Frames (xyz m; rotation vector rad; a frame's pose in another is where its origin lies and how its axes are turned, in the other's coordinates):
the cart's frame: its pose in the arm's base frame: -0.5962 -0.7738 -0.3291 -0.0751 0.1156 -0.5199
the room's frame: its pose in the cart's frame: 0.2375 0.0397 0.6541 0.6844 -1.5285 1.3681
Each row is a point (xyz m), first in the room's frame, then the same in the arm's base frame.
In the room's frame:
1: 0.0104 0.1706 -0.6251
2: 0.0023 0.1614 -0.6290
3: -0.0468 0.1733 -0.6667
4: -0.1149 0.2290 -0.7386
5: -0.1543 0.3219 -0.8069
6: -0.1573 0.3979 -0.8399
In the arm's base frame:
1: 0.0285 -0.2912 0.1224
2: 0.0388 -0.2972 0.1177
3: 0.0639 -0.2832 0.0616
4: 0.0849 -0.2263 -0.0345
5: 0.0732 -0.1381 -0.1177
6: 0.0435 -0.0702 -0.1549

